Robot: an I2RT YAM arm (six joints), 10 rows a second.
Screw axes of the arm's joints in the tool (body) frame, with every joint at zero. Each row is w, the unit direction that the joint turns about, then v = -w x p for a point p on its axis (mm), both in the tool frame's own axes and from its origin. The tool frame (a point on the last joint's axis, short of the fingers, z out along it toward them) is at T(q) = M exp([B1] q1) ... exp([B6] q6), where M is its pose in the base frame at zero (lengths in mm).
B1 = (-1, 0, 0, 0, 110.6, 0)
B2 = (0, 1, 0, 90.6, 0, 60)
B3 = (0, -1, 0, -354.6, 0, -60)
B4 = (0, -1, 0, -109.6, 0, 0)
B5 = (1, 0, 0, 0, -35.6, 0)
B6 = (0, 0, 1, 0, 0, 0)
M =
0 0 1 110.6
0 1 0 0
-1 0 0 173.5
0 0 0 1
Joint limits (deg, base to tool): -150..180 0..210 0..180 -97..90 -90..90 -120..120
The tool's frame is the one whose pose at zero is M.
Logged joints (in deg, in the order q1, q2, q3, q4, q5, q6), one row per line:
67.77 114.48 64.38 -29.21 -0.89 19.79
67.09 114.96 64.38 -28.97 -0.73 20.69
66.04 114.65 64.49 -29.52 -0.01 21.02
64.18 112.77 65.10 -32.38 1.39 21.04
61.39 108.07 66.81 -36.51 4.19 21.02
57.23 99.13 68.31 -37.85 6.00 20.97
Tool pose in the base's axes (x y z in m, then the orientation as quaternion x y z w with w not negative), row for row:
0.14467 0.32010 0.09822 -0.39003 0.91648 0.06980 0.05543
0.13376 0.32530 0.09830 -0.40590 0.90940 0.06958 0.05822
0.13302 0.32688 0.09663 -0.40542 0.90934 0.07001 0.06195
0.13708 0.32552 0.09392 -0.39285 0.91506 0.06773 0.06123
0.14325 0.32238 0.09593 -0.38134 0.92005 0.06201 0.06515
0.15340 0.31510 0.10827 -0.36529 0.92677 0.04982 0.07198
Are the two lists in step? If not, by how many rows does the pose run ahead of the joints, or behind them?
The pose runs 2 rows behind the joints: the pose in row i belongs to the joints in row i - 2.
